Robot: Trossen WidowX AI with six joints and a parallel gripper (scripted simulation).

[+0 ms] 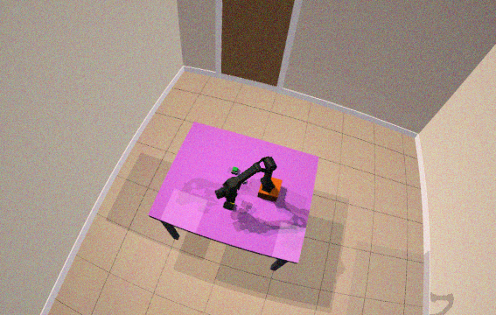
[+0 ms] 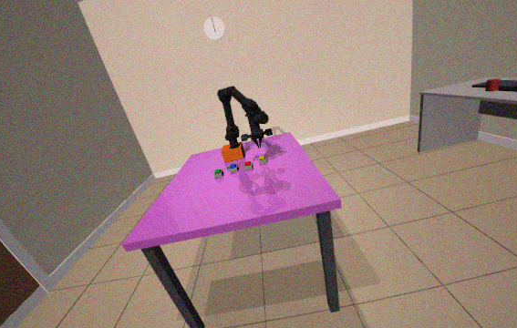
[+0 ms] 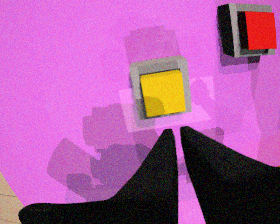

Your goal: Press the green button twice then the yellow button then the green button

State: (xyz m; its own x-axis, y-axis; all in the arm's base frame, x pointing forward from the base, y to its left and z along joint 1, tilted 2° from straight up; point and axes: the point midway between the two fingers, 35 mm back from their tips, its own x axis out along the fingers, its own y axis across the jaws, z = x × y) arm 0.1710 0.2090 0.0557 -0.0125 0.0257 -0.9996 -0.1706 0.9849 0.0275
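Right now my gripper tip is 11 cm short of the green button, 26 cm to the left of it and 6 cm above it. Also, from my gripper tip: red button: 6 cm ahead, 8 cm to the right, 7 cm below; yellow button: 7 cm below; blue button: 7 cm ahead, 18 cm to the right, 7 cm below.
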